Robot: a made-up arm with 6 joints. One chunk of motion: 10 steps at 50 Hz.
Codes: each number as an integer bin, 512 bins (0 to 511) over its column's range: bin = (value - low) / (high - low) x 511, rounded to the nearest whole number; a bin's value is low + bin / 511 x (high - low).
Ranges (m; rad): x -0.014..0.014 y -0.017..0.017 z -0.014..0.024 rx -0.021..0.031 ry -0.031..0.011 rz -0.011..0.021
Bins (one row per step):
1: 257 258 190 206 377 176
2: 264 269 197 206 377 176
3: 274 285 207 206 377 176
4: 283 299 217 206 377 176
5: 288 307 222 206 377 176
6: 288 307 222 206 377 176
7: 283 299 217 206 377 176
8: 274 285 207 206 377 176
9: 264 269 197 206 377 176
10: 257 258 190 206 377 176
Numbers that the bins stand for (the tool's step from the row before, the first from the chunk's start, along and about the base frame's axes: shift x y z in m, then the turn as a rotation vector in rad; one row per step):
1: 0.00008 0.00017 0.00013 -0.00004 -0.00001 0.00002
2: 0.00047 0.00090 0.00065 -0.00004 -0.00001 0.00002
3: 0.00101 0.00196 0.00139 -0.00004 -0.00001 0.00002
4: 0.00151 0.00289 0.00214 -0.00004 -0.00001 0.00002
5: 0.00178 0.00343 0.00251 -0.00004 -0.00001 0.00002
6: 0.00178 0.00343 0.00251 -0.00004 -0.00001 0.00002
7: 0.00151 0.00289 0.00214 -0.00004 -0.00001 0.00002
8: 0.00101 0.00196 0.00139 -0.00004 -0.00001 0.00002
9: 0.00047 0.00090 0.00065 -0.00004 -0.00001 0.00002
10: 0.00008 0.00017 0.00013 -0.00004 -0.00001 0.00002

